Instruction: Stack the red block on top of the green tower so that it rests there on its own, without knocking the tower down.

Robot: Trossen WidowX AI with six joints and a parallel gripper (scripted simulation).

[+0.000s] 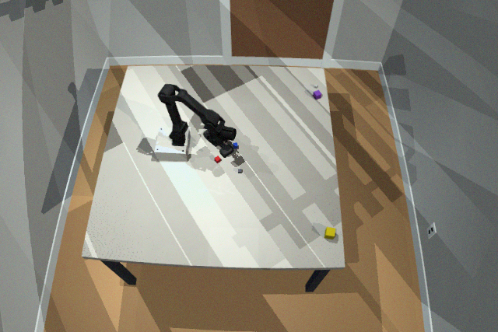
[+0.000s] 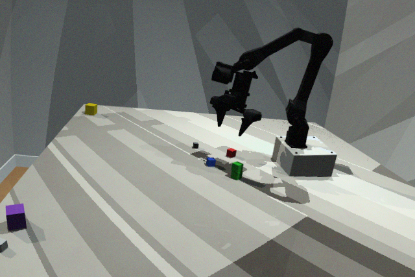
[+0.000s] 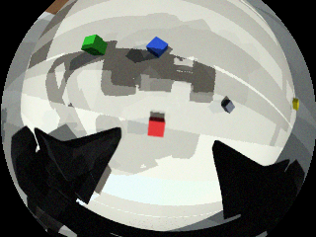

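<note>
My gripper tip is now 80 mm above the red block and 20 mm past it. The rest, counted from my gripper tip: small dark cube 100 mm ahead, 80 mm below, 70 mm to the right; then yellow block 560 mm ahead, 410 mm to the right, 70 mm below; then blue block 90 mm to the left, 80 mm below, 70 mm ahead.
</note>
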